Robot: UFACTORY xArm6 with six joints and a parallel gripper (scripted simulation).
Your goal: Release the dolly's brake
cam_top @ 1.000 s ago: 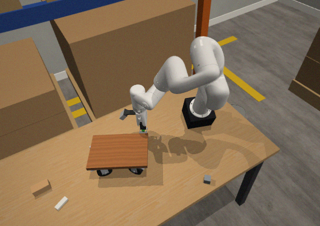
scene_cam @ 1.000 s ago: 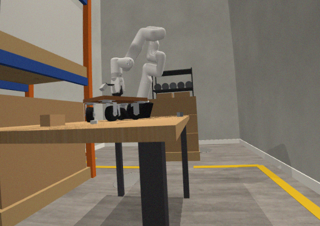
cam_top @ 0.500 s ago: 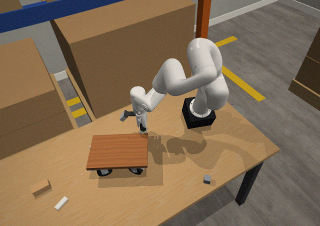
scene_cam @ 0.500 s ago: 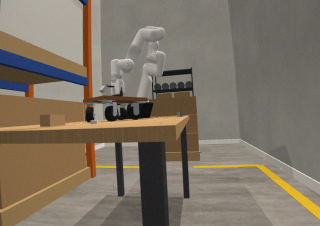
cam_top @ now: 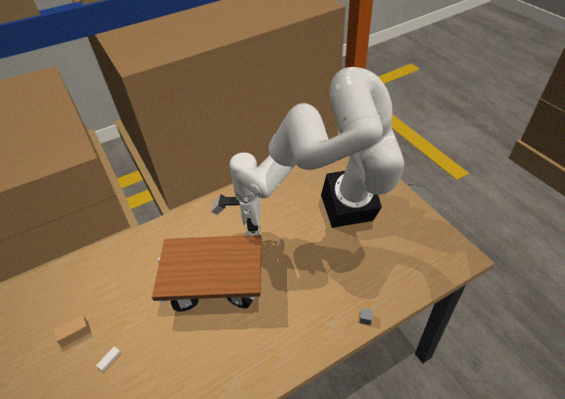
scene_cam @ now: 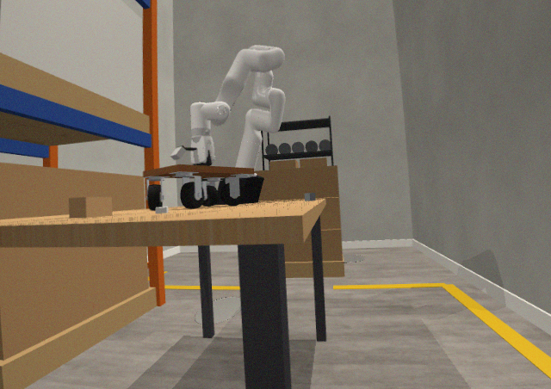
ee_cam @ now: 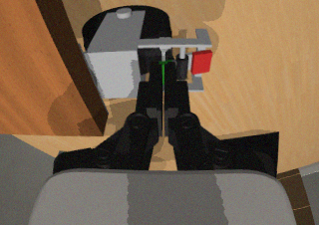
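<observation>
Right now the brake pedal is 1 cm behind my hand, 1 cm to the right of it and 3 cm below it. Round my hand: white bar 53 cm ahead, 8 cm to the left, 11 cm below; then grey cube 12 cm behind, 41 cm to the left, 10 cm below; then tan block 58 cm ahead, 5 cm to the right, 10 cm below.
</observation>
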